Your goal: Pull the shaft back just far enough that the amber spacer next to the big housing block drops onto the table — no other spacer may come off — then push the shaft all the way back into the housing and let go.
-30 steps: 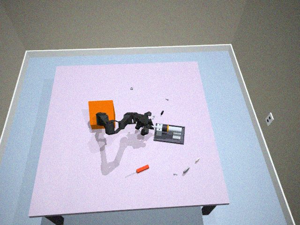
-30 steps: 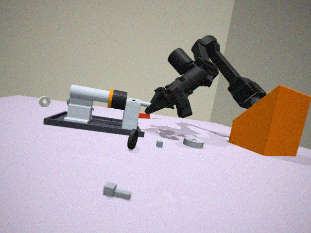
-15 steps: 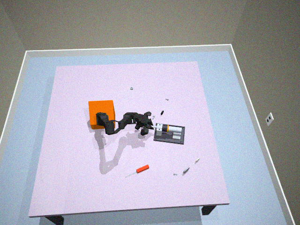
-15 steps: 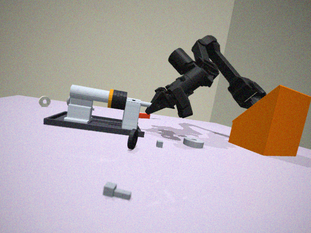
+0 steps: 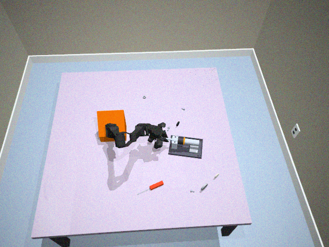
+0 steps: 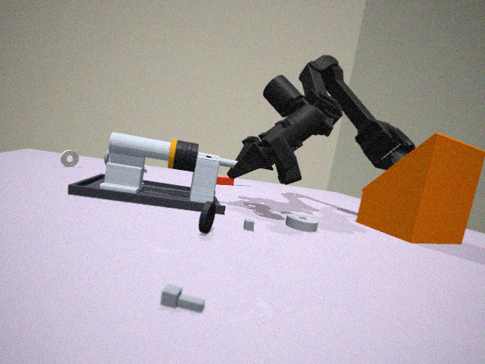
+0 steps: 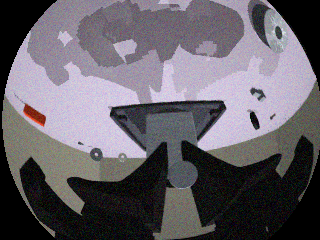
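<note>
My gripper tip is 4 cm short of the grey shaft and 2 cm below it. Round my gripper tip: grey washer 11 cm to the left, 10 cm behind, 5 cm below; amber spacer 11 cm ahead, 2 cm above, 1 cm to the right; black ring 17 cm to the left, 7 cm ahead, 4 cm below.
</note>
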